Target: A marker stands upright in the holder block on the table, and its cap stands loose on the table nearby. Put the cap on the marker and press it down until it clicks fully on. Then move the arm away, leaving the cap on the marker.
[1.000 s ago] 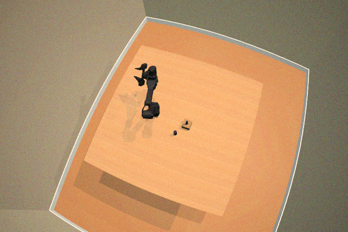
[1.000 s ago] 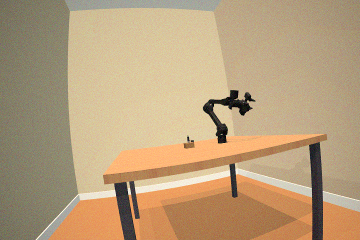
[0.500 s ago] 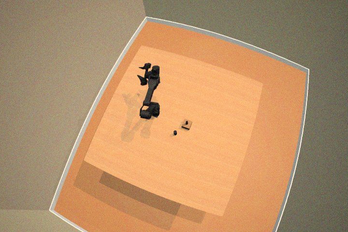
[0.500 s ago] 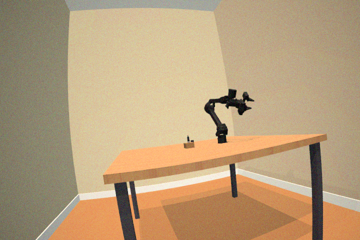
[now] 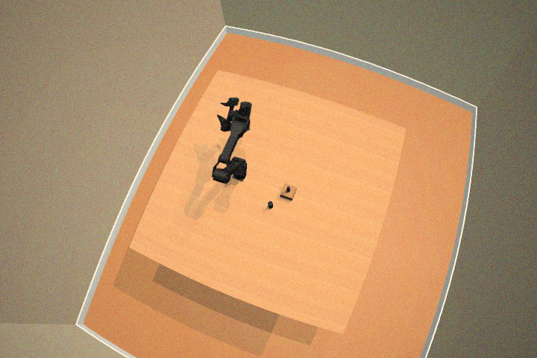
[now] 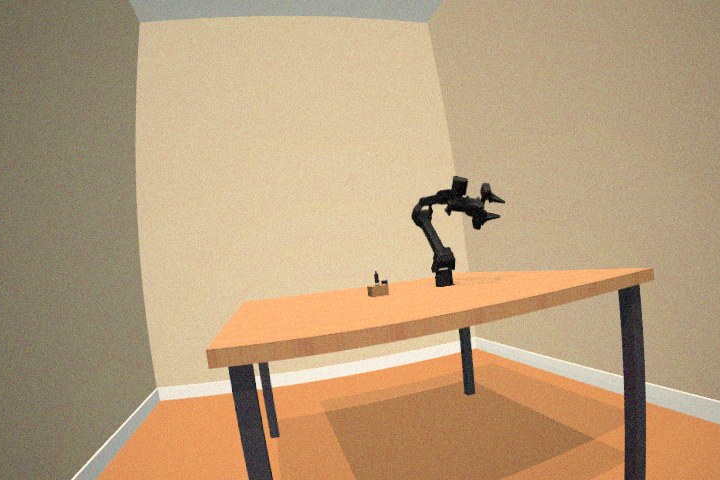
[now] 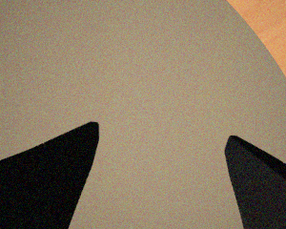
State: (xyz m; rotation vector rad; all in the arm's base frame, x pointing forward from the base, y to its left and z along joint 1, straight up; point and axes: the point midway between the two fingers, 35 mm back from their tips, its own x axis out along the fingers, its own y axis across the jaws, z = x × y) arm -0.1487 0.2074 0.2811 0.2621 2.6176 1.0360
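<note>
Right now the dark cap is 410 mm ahead of my gripper tip, 330 mm to the right of it and 250 mm below it. The rest, counted from my gripper tip: tan holder block: 470 mm ahead, 250 mm below, 220 mm to the right; marker: 470 mm ahead, 220 mm to the right, 200 mm below.
</note>
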